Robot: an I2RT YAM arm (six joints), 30 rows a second.
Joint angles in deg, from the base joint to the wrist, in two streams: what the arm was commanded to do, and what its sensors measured. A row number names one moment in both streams.
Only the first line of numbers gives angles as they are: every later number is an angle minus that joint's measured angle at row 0.
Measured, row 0:
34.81 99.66 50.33 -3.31 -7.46 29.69
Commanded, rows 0 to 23:
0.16 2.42 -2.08 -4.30 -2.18 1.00
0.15 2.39 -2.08 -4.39 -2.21 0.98
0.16 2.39 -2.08 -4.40 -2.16 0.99
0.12 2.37 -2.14 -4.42 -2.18 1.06
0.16 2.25 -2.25 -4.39 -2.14 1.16
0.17 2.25 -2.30 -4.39 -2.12 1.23
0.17 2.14 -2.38 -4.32 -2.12 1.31
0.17 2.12 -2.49 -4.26 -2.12 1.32
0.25 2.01 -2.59 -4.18 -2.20 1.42
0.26 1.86 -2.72 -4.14 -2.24 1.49
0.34 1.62 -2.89 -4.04 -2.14 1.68
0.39 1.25 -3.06 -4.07 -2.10 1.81
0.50 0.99 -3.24 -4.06 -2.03 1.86
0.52 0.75 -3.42 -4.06 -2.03 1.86
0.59 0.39 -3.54 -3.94 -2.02 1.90
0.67 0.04 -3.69 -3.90 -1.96 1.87
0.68 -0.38 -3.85 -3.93 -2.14 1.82
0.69 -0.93 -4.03 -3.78 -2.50 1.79
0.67 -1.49 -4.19 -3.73 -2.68 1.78
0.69 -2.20 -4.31 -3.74 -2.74 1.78
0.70 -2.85 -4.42 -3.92 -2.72 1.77
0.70 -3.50 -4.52 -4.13 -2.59 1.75
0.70 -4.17 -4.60 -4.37 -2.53 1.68
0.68 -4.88 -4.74 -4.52 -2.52 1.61
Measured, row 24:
0.00 -2.58 -3.02 -0.22 -0.11 1.29
